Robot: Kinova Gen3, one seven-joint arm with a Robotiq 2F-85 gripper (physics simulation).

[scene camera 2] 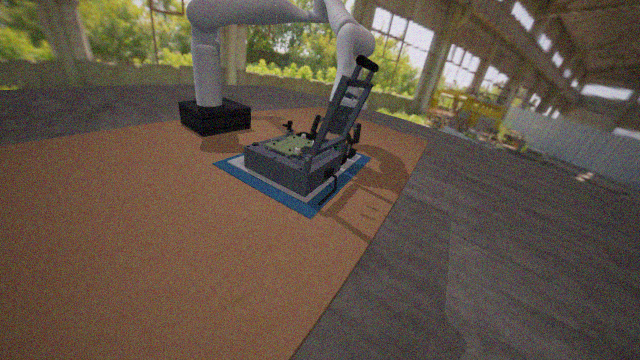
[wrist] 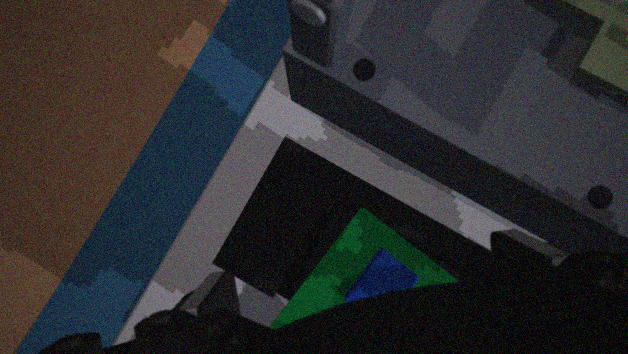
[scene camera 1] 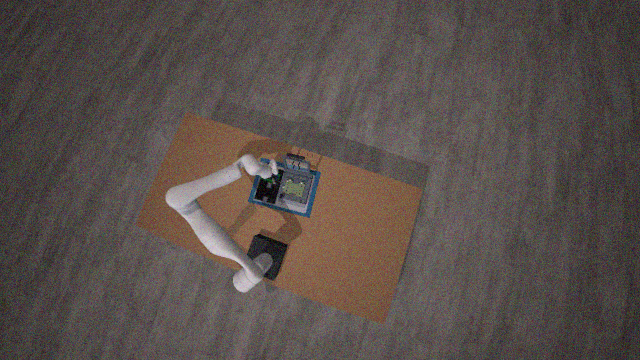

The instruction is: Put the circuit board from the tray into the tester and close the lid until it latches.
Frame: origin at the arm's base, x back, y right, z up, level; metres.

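Seen in the pictures: gripper, between the fingertips: [wrist: 363, 279] [scene camera 1: 277, 176]; arm's base, origin of its link: [scene camera 2: 209, 103] [scene camera 1: 264, 261].
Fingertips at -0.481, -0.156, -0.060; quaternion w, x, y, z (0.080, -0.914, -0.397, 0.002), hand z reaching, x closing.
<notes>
Offsets run from my fingertips to a thing's top centre, as dx, dy, dz. Level surfaces: height alone.
The green circuit board {+0.021, -0.036, +0.012} [wrist: 348, 260] [scene camera 1: 271, 181] with a blue chip lies in the black tray [wrist: 295, 211] [scene camera 1: 265, 196], left of the tester. The grey tester [scene camera 1: 297, 204] [scene camera 2: 283, 171] holds a pale green bed {+0.027, +0.134, +0.057} [scene camera 1: 294, 187] [scene camera 2: 290, 144]. Its lid {-0.090, +0.121, +0.202} [scene camera 1: 296, 164] [scene camera 2: 343, 103] stands raised, with a black handle {-0.111, +0.118, +0.251} [scene camera 2: 367, 63] on top. My gripper [scene camera 1: 273, 176] [scene camera 2: 335, 136] is open and empty. It hangs low over the tray, just above the board, behind the raised lid in the second scene view. In the wrist view its dark body hides the board's lower part.
Tray and tester sit on a white plate on a blue mat {dz -0.023} [scene camera 1: 314, 194] [scene camera 2: 283, 198] [wrist: 190, 140] on the brown table {dz -0.025} [scene camera 1: 361, 232] [scene camera 2: 211, 268]. The arm's black base [scene camera 1: 270, 250] [scene camera 2: 213, 116] stands at the table's near edge. A black latch lever [scene camera 2: 329, 189] hangs at the tester's front.
</notes>
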